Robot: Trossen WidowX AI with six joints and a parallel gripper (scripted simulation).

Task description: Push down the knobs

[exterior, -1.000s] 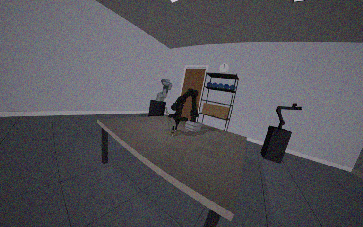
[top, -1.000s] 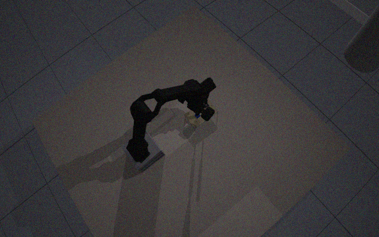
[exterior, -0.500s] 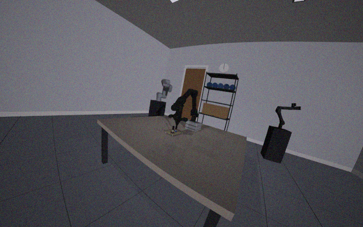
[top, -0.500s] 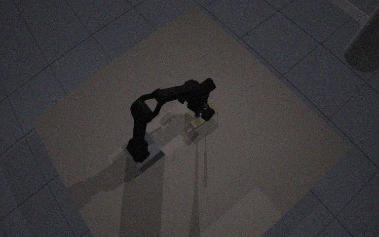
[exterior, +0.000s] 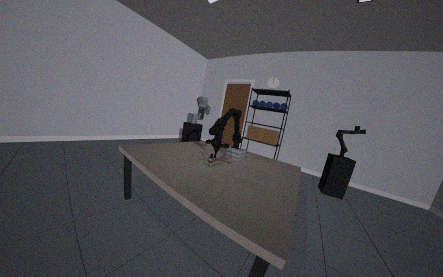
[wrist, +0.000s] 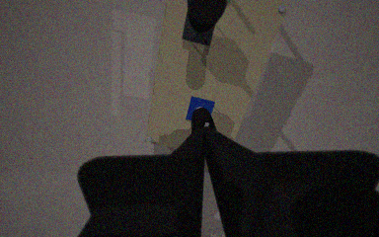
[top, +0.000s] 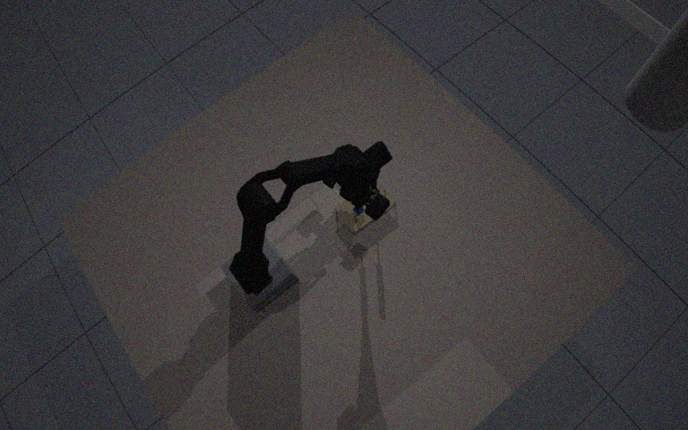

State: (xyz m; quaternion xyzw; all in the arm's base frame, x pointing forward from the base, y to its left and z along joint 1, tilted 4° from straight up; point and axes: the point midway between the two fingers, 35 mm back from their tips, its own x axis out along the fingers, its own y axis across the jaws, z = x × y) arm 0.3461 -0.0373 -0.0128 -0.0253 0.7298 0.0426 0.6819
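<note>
The dark knob lies 10 mm below my gripper tip.
</note>
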